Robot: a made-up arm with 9 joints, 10 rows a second.
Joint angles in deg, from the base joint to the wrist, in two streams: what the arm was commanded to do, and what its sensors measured. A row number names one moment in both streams.
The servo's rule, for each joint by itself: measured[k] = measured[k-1] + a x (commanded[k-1-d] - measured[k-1]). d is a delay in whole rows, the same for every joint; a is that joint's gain. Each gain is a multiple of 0.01, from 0.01 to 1. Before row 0 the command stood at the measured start. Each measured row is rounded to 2 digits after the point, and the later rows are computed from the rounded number. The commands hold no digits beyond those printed.
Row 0, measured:
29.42, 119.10, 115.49, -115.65, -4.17, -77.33, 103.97, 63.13, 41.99
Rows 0 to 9, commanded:
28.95, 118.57, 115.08, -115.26, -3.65, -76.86, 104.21, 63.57, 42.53
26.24, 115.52, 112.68, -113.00, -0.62, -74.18, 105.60, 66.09, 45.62
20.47, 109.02, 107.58, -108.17, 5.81, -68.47, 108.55, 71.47, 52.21
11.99, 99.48, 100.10, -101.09, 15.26, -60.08, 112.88, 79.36, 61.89
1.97, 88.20, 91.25, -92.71, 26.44, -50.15, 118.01, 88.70, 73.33
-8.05, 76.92, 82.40, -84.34, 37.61, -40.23, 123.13, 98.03, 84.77
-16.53, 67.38, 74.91, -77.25, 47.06, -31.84, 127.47, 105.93, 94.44
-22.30, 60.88, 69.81, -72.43, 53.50, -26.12, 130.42, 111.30, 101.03
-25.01, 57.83, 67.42, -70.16, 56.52, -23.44, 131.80, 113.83, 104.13
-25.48, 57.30, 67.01, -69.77, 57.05, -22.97, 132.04, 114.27, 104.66
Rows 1 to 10, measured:
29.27, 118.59, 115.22, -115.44, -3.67, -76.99, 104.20, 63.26, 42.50
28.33, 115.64, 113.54, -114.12, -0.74, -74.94, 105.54, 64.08, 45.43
25.89, 109.28, 109.61, -110.91, 5.55, -70.22, 108.43, 66.22, 51.80
21.58, 99.87, 103.33, -105.61, 14.87, -62.82, 112.70, 70.03, 61.28
15.50, 88.67, 95.36, -98.64, 25.98, -53.57, 117.80, 75.44, 72.61
8.20, 77.39, 86.81, -90.92, 37.14, -43.83, 122.92, 81.99, 84.04
0.53, 67.78, 78.96, -83.54, 46.66, -35.08, 127.29, 88.93, 93.82
-6.55, 61.16, 72.92, -77.54, 53.23, -28.54, 130.29, 95.42, 100.60
-12.27, 57.96, 69.29, -73.55, 56.39, -24.82, 131.74, 100.76, 103.92
-16.37, 57.33, 67.79, -71.51, 57.02, -23.47, 132.03, 104.68, 104.62
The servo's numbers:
d 0
a 0.31 0.96 0.66 0.54 0.96 0.73 0.96 0.29 0.94

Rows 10 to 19, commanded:
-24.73, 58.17, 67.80, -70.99, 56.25, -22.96, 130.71, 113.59, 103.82
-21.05, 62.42, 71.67, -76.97, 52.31, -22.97, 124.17, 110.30, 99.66
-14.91, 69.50, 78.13, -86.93, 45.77, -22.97, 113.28, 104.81, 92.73
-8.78, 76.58, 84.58, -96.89, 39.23, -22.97, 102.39, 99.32, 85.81
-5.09, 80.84, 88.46, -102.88, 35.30, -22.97, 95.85, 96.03, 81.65
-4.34, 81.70, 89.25, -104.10, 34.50, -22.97, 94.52, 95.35, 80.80
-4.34, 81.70, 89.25, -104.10, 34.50, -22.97, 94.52, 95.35, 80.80
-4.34, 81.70, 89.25, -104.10, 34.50, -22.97, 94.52, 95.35, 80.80
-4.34, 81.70, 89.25, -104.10, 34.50, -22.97, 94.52, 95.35, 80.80
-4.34, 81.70, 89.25, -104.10, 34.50, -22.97, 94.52, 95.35, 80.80
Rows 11 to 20, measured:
-18.96, 58.14, 67.80, -71.23, 56.28, -23.10, 130.76, 107.26, 103.87
-19.61, 62.25, 70.35, -74.33, 52.47, -23.01, 124.43, 108.14, 99.91
-18.15, 69.21, 75.48, -81.13, 46.04, -22.98, 113.73, 107.17, 93.16
-15.25, 76.29, 81.49, -89.64, 39.50, -22.97, 102.84, 104.89, 86.25
-12.10, 80.66, 86.09, -96.79, 35.47, -22.97, 96.13, 102.32, 81.93
-9.69, 81.66, 88.18, -100.74, 34.54, -22.97, 94.58, 100.30, 80.87
-8.03, 81.70, 88.89, -102.55, 34.50, -22.97, 94.52, 98.86, 80.80
-6.89, 81.70, 89.13, -103.39, 34.50, -22.97, 94.52, 97.84, 80.80
-6.10, 81.70, 89.21, -103.77, 34.50, -22.97, 94.52, 97.12, 80.80
-5.55, 81.70, 89.24, -103.95, 34.50, -22.97, 94.52, 96.61, 80.80

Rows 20 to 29, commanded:
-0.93, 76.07, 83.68, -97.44, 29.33, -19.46, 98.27, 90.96, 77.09
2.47, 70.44, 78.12, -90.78, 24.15, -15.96, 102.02, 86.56, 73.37
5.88, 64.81, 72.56, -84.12, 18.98, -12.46, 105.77, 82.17, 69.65
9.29, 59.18, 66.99, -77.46, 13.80, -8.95, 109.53, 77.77, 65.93
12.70, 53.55, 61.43, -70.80, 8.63, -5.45, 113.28, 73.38, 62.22
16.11, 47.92, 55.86, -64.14, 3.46, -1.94, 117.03, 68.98, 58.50
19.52, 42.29, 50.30, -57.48, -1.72, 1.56, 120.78, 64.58, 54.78
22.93, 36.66, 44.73, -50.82, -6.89, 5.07, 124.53, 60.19, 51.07
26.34, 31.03, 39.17, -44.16, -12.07, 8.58, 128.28, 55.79, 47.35
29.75, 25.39, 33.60, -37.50, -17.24, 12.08, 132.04, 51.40, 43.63
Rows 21 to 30, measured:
-4.12, 76.30, 85.57, -100.43, 29.54, -20.41, 98.12, 94.97, 77.31
-2.08, 70.67, 80.65, -95.22, 24.37, -17.16, 101.86, 92.53, 73.61
0.39, 65.04, 75.31, -89.23, 19.20, -13.73, 105.61, 89.53, 69.89
3.15, 59.41, 69.82, -82.87, 14.02, -10.24, 109.37, 86.12, 66.17
6.11, 53.78, 64.28, -76.35, 8.85, -6.74, 113.12, 82.43, 62.46
9.21, 48.15, 58.72, -69.76, 3.68, -3.24, 116.87, 78.53, 58.74
12.41, 42.52, 53.16, -63.13, -1.50, 0.26, 120.62, 74.48, 55.02
15.67, 36.89, 47.60, -56.48, -6.67, 3.77, 124.37, 70.34, 51.31
18.98, 31.26, 42.04, -49.83, -11.85, 7.28, 128.12, 66.12, 47.59
22.32, 25.62, 36.47, -43.17, -17.02, 10.78, 131.88, 61.85, 43.87

